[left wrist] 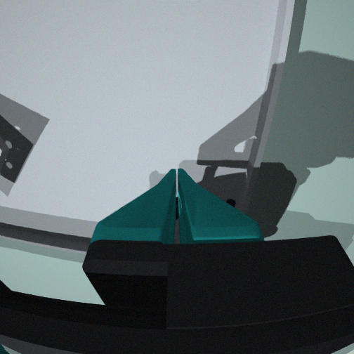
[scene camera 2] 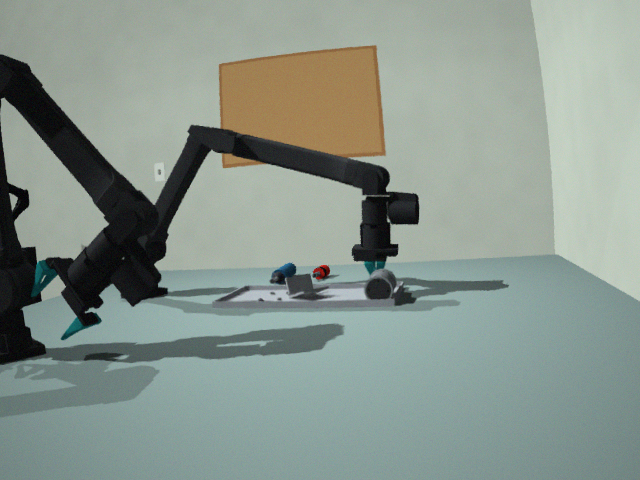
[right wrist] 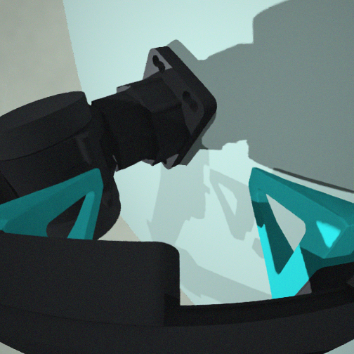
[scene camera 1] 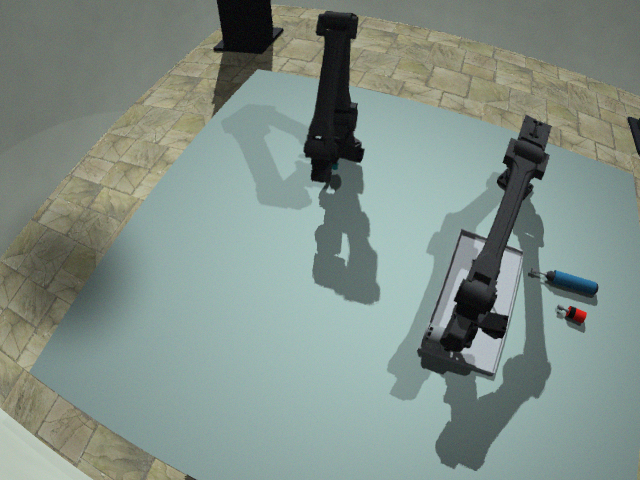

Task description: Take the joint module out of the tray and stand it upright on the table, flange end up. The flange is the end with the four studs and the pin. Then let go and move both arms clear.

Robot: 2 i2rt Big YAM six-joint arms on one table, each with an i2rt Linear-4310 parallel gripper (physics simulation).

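Places are measured from the left arm's base along level axes (x ahead, y left, z up), in centimetres.
Where they show: right gripper, between the fingertips: (scene camera 2: 47, 317); right arm's base, origin of its link: (scene camera 2: 12, 355).
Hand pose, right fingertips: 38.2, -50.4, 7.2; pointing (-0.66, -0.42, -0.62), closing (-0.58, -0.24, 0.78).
Each offset is from my right fingertips to the top centre of the thing, as dx, dy, dz. "*": to the spot under its first point.
The joint module {+28.1, +65.7, +0.3} (scene camera 2: 381, 285) is a grey cylinder lying on its side at the right end of the shallow grey tray (scene camera 2: 309, 295), with a round end facing scene camera 2. My left gripper (scene camera 2: 375, 267) hangs just above it with its teal fingers shut on nothing. In the left wrist view the shut fingertips (left wrist: 176, 175) meet over the tray floor near the tray's corner, and the module is hidden below the gripper body. In scene camera 1 the left arm covers the near end of the tray (scene camera 1: 475, 305). My right gripper (scene camera 1: 328, 178) is open and empty, far from the tray; its fingers (right wrist: 177, 175) stand wide apart.
A small grey bracket plate {* +5.7, +65.4, -4.2} (scene camera 2: 299, 285) leans inside the tray; it also shows in the left wrist view (left wrist: 10, 151). A blue cylinder {* -11.9, +81.4, -4.0} (scene camera 2: 284, 272) and a red part {-7.0, +91.5, -3.8} (scene camera 2: 321, 271) lie on the table behind the tray. A black stand (scene camera 1: 247, 24) is off the table's far corner.
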